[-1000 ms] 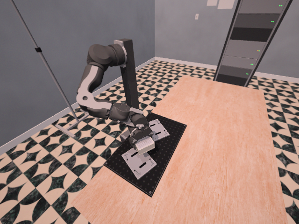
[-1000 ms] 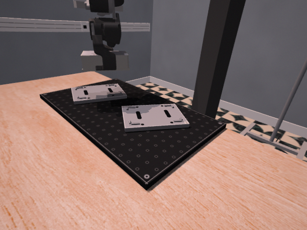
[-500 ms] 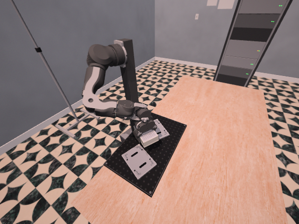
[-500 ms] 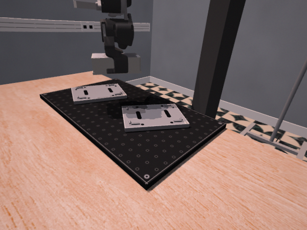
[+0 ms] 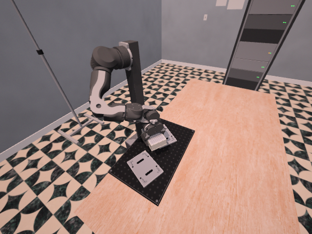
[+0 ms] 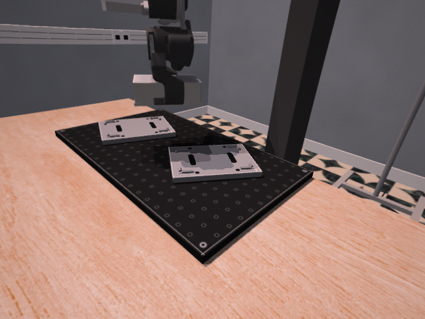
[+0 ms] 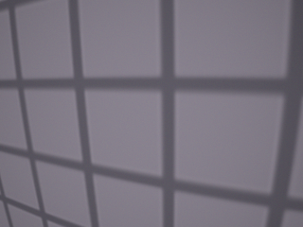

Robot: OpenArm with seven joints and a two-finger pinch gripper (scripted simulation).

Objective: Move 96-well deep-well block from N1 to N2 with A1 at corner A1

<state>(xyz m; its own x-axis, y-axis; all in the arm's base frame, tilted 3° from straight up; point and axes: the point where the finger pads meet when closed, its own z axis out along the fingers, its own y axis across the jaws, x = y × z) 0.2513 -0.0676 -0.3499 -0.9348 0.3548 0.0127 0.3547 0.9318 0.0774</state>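
The plate nest N2 lies 11 cm to the left of my hand, 10 cm below it and 4 cm behind it. The rest, counted from my hand: white deep-well block (1 cm above); then A1 mark (10 cm below, 4 cm to the right, 3 cm behind); then plate nest N1 (11 cm to the right, 10 cm below, 3 cm ahead).
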